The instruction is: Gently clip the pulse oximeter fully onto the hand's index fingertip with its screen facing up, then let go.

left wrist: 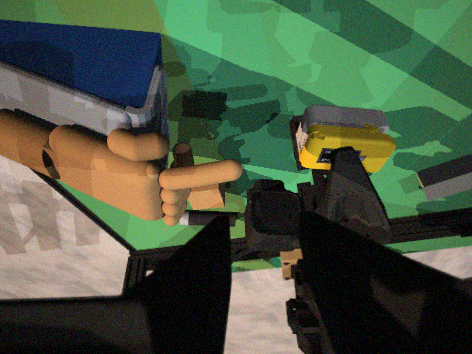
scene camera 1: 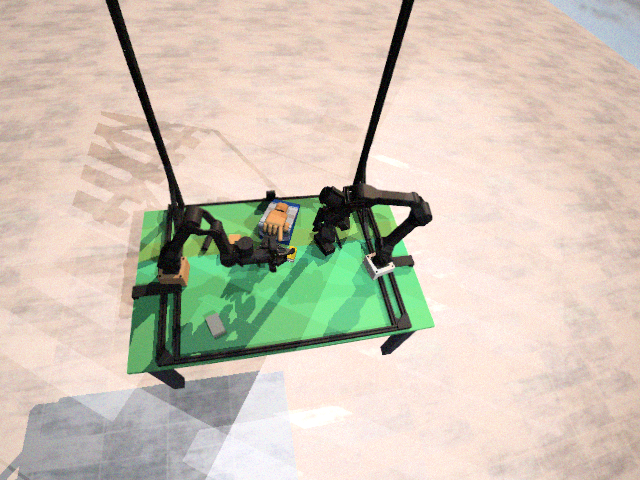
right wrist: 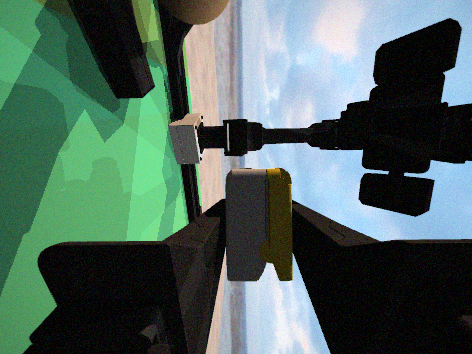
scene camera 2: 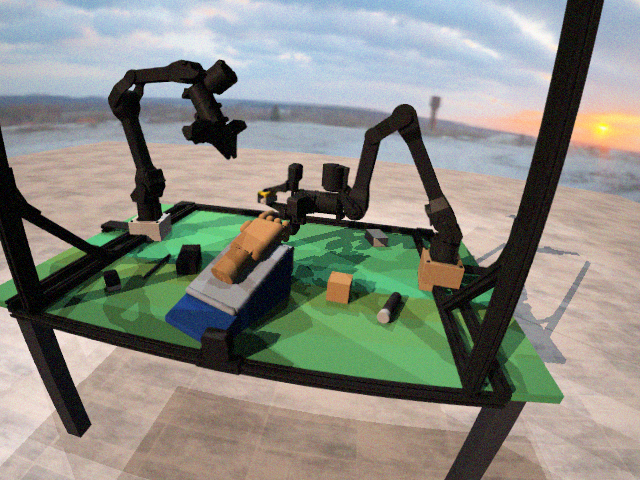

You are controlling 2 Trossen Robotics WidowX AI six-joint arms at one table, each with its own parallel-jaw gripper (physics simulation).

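Observation:
The pulse oximeter, yellow above and grey below, is in the air, apart from the fingertip. My right gripper is shut on it, one finger on the yellow side and one on the grey. A dark label panel shows on the yellow half in the left wrist view, partly behind a finger. The tan hand lies palm down on a sloped support; its index finger points out, its tip bare. My left gripper is open and empty, high above the table.
The blue support has a grey pad. An orange cube and a dark cylinder lie beside it. A grey block and a black block also stand on the table. Dark frame bars surround the work area.

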